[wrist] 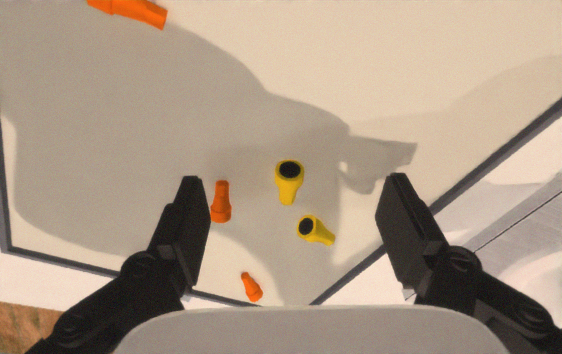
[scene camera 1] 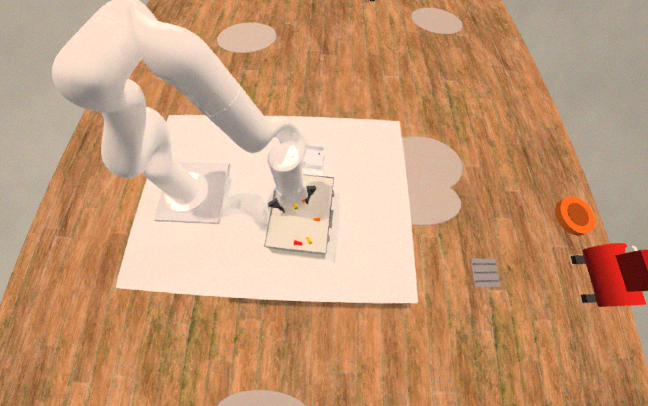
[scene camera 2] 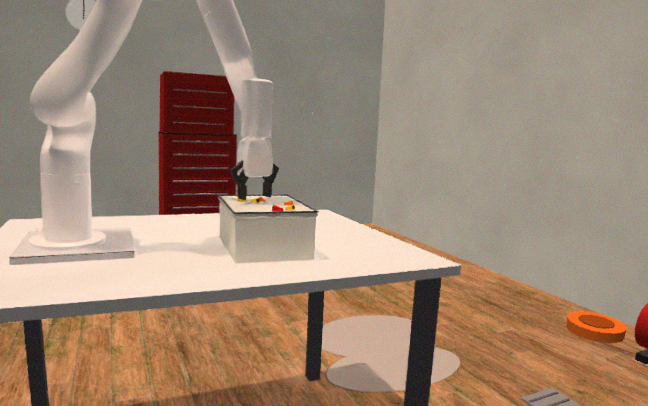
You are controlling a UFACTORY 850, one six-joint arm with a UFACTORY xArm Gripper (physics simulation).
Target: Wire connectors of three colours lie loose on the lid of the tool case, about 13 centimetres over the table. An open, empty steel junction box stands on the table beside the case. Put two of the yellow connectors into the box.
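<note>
My gripper (scene camera 1: 295,205) (scene camera 2: 255,196) (wrist: 293,196) is open and empty, fingers pointing down, low over the back part of the tool case lid (scene camera 1: 289,227) (scene camera 2: 260,207) (wrist: 400,65). Between its fingers in the wrist view, a yellow connector (wrist: 288,192) (scene camera 1: 295,206) (scene camera 2: 256,200) lies on the lid. A second yellow connector (wrist: 321,234) (scene camera 2: 241,200) lies close by, nearer the lid corner. A third yellow connector (scene camera 1: 309,240) (scene camera 2: 290,207) lies near the front edge. The steel junction box (scene camera 1: 314,158) stands behind the case, partly hidden by the arm; it does not show in the wrist view.
An orange connector (wrist: 221,202) lies right beside the left finger in the wrist view. A smaller orange connector (wrist: 251,286) lies near the lid edge, and another orange connector (wrist: 135,12) (scene camera 1: 316,219) lies farther forward. A red connector (scene camera 1: 298,243) (scene camera 2: 277,208) lies beside the third yellow one.
</note>
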